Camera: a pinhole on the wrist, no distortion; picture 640 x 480 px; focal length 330.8 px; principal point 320.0 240.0 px. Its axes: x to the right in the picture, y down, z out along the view. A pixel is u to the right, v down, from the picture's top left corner.
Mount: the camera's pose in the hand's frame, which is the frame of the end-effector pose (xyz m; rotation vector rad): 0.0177 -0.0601 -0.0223 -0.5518 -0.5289 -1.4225
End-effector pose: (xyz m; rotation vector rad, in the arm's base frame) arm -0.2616 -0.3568 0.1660 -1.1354 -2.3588 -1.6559
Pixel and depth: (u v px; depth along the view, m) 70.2 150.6 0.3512
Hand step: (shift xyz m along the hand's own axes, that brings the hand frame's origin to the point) -0.1021 0.3615 0.0804
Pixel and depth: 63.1 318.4 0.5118
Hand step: 0.1010 0.5804 0.1100
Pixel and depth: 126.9 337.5 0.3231
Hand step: 0.0938 0.2979 0.1004
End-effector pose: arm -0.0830 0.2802 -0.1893 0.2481 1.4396 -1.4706
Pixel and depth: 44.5 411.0 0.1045
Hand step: 0.0634 0.0771 -0.0002
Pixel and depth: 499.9 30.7 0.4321
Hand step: -0.2421 0.0196 0.4704
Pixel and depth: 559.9 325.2 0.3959
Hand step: 0.1366 -0.0179 0.4611
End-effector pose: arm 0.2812 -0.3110 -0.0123 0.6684 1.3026 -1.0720
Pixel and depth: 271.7 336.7 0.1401
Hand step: 0.0551 0.0483 0.0703
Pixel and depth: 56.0 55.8 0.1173
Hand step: -0.0562 0.0823 0.0101
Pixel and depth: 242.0 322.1 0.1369
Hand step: 0.0473 0.0548 0.0605
